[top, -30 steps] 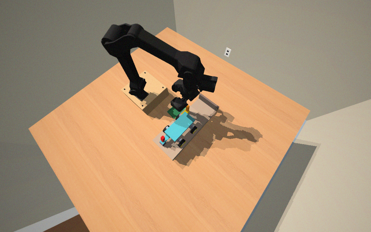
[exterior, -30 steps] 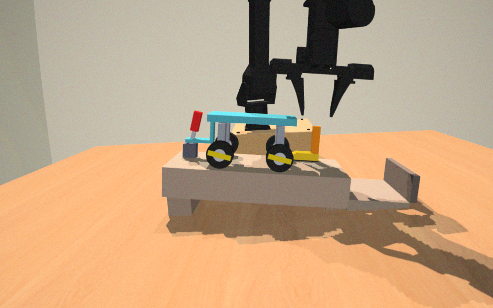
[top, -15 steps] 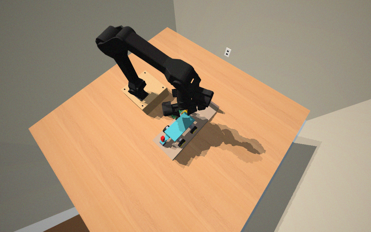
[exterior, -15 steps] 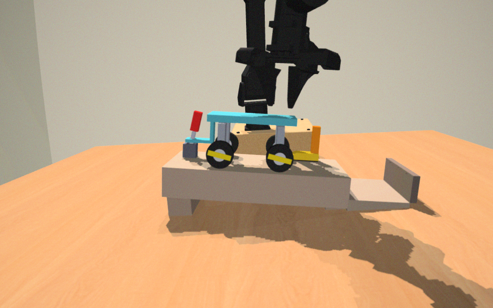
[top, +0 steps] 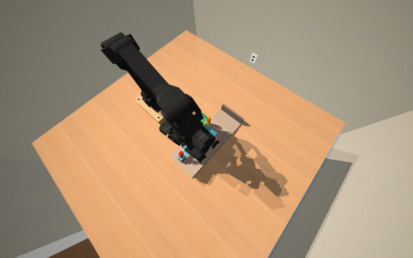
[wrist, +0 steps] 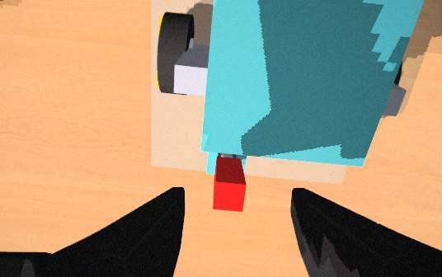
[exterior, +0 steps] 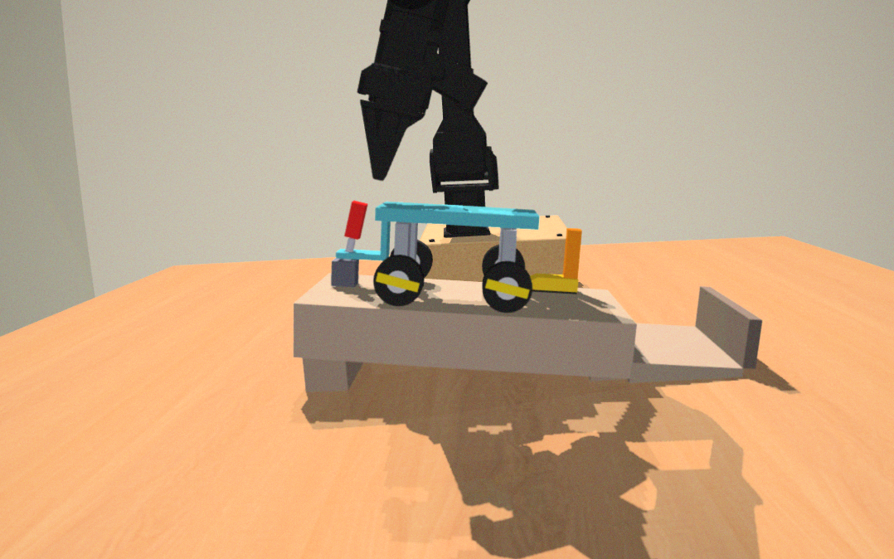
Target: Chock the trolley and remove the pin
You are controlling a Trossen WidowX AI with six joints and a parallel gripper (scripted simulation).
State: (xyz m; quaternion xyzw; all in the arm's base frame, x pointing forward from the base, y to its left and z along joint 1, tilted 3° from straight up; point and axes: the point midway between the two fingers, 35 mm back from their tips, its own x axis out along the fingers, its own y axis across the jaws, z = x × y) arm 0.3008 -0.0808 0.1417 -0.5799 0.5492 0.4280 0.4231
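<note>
My gripper tip is 30 mm to the left of the red-headed stop pin and 60 mm above it. The rest, counted from my gripper tip: yellow chock: 20 mm behind, 170 mm to the left, 110 mm below; then ramp: 20 mm ahead, 80 mm to the left, 140 mm below; then trolley: 20 mm ahead, 70 mm to the left, 80 mm below.
</note>
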